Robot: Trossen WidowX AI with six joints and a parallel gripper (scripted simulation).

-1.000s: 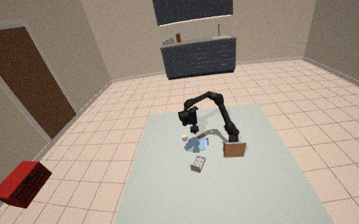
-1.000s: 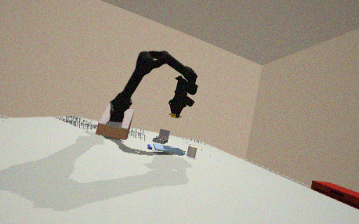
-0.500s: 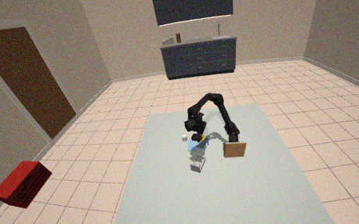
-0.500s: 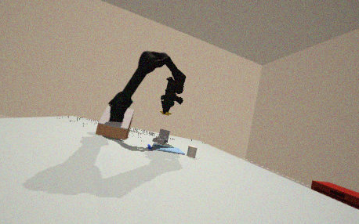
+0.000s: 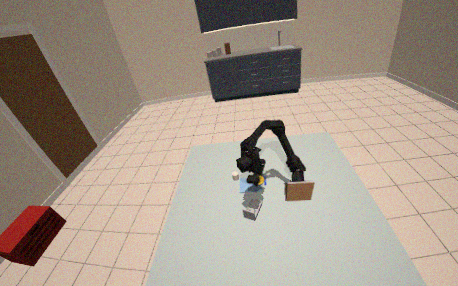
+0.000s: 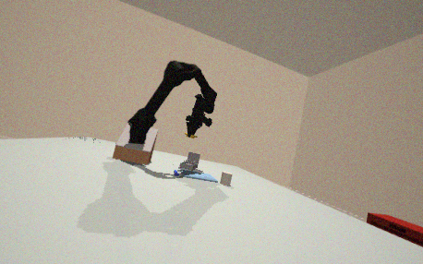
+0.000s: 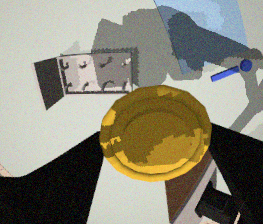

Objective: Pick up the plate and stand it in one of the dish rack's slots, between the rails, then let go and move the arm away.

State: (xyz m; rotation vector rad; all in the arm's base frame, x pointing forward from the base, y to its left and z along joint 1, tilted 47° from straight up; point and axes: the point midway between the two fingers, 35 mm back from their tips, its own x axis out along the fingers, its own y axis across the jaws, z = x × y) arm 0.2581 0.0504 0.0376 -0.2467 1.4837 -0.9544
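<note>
My gripper tip is 140 mm above the grey dish rack, 80 mm to the right of it and 50 mm short of it. Also, from my gripper tip: light blue mat 160 mm below, 130 mm to the right, 50 mm ahead; yellow plate 10 mm above; blue spoon 160 mm below, 150 mm to the right, 60 mm behind.
</note>
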